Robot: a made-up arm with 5 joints. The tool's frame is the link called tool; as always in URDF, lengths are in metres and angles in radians. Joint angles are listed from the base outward.
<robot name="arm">
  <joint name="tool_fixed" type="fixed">
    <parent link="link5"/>
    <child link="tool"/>
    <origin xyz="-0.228 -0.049 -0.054" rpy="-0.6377 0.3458 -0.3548"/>
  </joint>
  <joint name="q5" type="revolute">
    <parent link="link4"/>
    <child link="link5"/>
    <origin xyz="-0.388 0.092 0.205"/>
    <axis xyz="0 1 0"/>
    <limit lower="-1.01" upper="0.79"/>
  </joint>
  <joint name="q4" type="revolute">
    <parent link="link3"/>
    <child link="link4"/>
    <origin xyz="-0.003 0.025 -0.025"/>
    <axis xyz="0 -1 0"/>
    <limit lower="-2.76" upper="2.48"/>
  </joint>
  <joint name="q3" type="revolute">
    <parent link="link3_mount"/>
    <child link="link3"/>
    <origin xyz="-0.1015 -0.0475 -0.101"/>
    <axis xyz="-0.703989 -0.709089 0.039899"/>
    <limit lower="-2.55" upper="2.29"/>
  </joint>
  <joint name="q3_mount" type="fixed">
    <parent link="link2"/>
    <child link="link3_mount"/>
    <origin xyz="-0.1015 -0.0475 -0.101"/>
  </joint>
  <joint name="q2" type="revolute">
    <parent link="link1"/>
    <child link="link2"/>
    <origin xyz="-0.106 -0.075 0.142"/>
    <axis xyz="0 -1 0"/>
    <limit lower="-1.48" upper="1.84"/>
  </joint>
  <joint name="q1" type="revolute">
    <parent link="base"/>
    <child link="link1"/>
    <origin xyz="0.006 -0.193 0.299"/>
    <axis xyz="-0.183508 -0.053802 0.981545"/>
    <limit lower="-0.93" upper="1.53"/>
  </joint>
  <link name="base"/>
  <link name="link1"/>
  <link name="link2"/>
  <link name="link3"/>
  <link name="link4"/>
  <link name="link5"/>
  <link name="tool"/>
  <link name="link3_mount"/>
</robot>
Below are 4 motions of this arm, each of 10 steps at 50 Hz.
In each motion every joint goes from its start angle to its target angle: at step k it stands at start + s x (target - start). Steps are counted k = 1, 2, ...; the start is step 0. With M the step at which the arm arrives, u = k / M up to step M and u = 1 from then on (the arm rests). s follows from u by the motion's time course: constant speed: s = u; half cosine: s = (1 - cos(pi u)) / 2; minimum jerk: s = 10 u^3 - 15 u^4 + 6 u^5.
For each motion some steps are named. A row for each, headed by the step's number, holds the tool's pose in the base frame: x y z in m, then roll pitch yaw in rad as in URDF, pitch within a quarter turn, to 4 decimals.
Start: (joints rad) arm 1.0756 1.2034 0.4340 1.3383 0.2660
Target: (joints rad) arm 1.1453 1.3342 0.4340 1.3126 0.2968
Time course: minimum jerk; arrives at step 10
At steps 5, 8, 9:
5: 0.6113 0.1389 -0.1343 2.6357 -0.8972 -2.1406
8: 0.6090 0.1861 -0.1057 2.6262 -0.8683 -2.0980
9: 0.6085 0.1913 -0.1025 2.6252 -0.8651 -2.0933

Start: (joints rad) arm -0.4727 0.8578 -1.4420 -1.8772 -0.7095
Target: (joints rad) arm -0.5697 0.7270 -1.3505 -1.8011 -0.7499
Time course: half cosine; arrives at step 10
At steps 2, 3, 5, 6, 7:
2: 0.0111 -0.6675 0.4399 1.1297 0.8870 1.5213
3: -0.0014 -0.6665 0.4387 1.1346 0.8877 1.4994
5: -0.0342 -0.6622 0.4362 1.1479 0.8908 1.4421
6: -0.0511 -0.6590 0.4354 1.1551 0.8930 1.4124
7: -0.0663 -0.6557 0.4349 1.1616 0.8955 1.3859

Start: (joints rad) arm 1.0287 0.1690 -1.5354 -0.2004 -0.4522
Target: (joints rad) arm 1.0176 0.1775 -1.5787 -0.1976 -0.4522
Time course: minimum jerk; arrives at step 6
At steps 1, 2, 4, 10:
1: 0.1019 -0.8177 0.7345 0.6089 1.1750 1.4408
2: 0.1038 -0.8177 0.7336 0.6251 1.1757 1.4533
4: 0.1101 -0.8177 0.7304 0.6797 1.1776 1.4953
10: 0.1123 -0.8177 0.7292 0.6995 1.1781 1.5106

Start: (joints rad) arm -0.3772 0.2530 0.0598 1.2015 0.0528
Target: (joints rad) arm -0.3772 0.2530 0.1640 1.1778 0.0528
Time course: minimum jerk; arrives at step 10
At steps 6, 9, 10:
6: -0.4590 -0.1280 -0.4392 -0.0046 -0.9996 -0.9896
9: -0.4543 -0.1438 -0.4432 -0.0224 -1.0248 -0.9800
10: -0.4542 -0.1443 -0.4433 -0.0229 -1.0255 -0.9797

